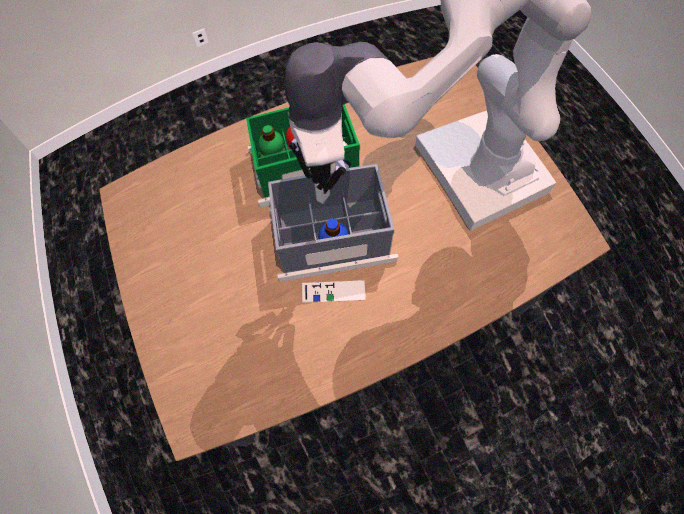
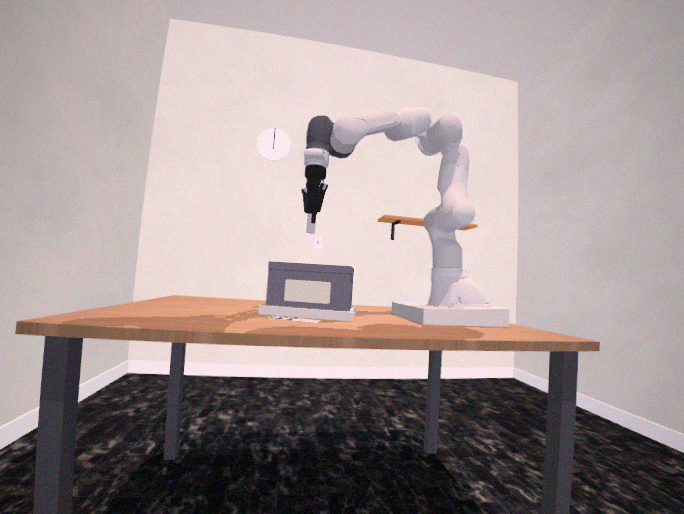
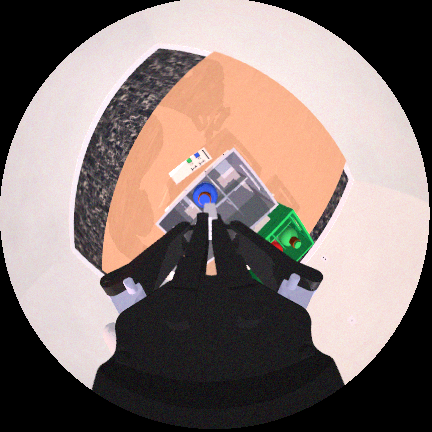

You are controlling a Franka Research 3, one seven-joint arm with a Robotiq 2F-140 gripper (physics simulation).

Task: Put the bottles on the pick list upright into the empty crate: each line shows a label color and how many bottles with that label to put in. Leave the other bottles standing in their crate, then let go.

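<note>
The pick list [image 1: 348,290] [image 3: 181,172] shows blue 1 and green 1. A blue bottle [image 1: 332,228] [image 3: 205,194] stands upright in the front middle compartment of the grey crate [image 1: 381,241] [image 2: 276,295] [image 3: 167,216]. The green crate [image 1: 269,162] [image 3: 307,241] behind it holds a green bottle [image 1: 269,141] [image 3: 290,238] at its left and a red bottle [image 1: 290,135] [image 3: 276,245], partly hidden. The rest of that crate is hidden by the arm and fingers. My gripper [image 1: 322,193] [image 2: 311,223] [image 3: 209,210] is shut and empty, above the grey crate.
Divider walls split the grey crate into compartments. A white strip [image 1: 337,267] [image 2: 309,313] lies along its front. The robot's white base plate [image 1: 481,208] [image 2: 464,316] is to the right on the wooden table [image 1: 182,331] [image 2: 182,326] [image 3: 280,115].
</note>
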